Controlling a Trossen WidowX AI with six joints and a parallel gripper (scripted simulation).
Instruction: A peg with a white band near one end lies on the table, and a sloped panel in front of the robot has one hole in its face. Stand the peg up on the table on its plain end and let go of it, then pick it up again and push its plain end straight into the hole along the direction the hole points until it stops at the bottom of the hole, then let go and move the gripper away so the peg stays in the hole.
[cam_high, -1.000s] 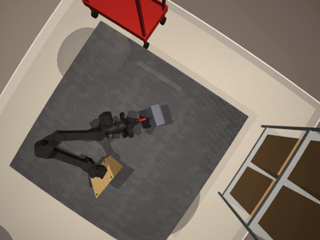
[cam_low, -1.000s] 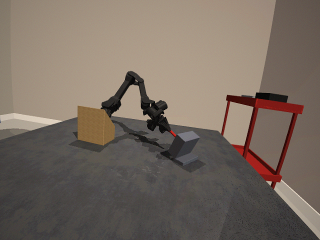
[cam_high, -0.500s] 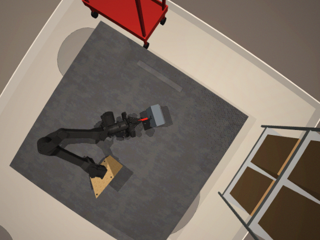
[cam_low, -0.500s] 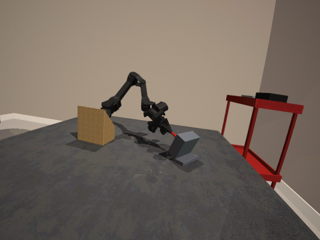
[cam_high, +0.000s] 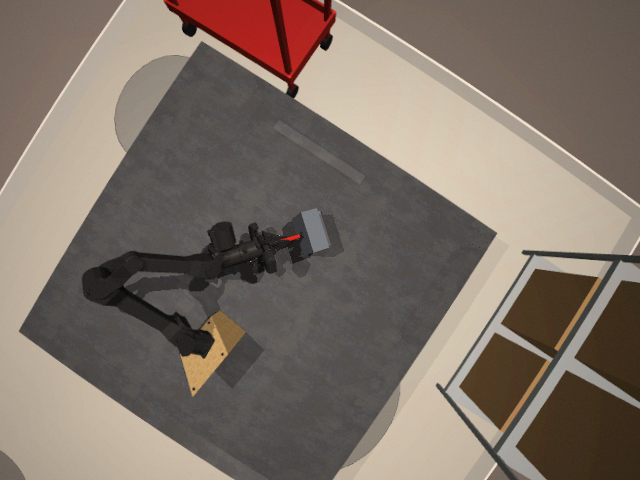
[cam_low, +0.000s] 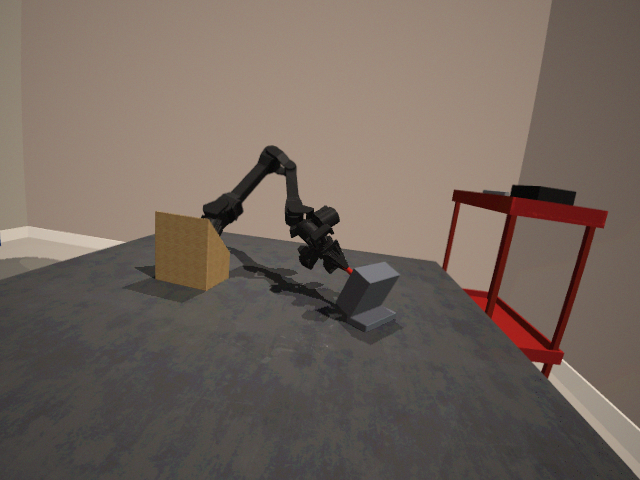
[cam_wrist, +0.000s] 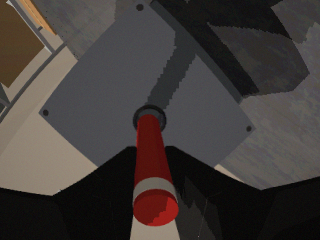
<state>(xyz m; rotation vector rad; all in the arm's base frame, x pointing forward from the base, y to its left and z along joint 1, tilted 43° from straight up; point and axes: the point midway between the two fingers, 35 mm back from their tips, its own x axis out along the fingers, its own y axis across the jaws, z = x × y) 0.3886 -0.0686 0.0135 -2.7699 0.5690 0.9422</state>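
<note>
My gripper tip is 50 mm to the left of the grey sloped panel, 50 mm short of it and 30 mm above it. Round my gripper tip: red peg (10 mm to the left, 10 mm behind, 10 mm above).
</note>
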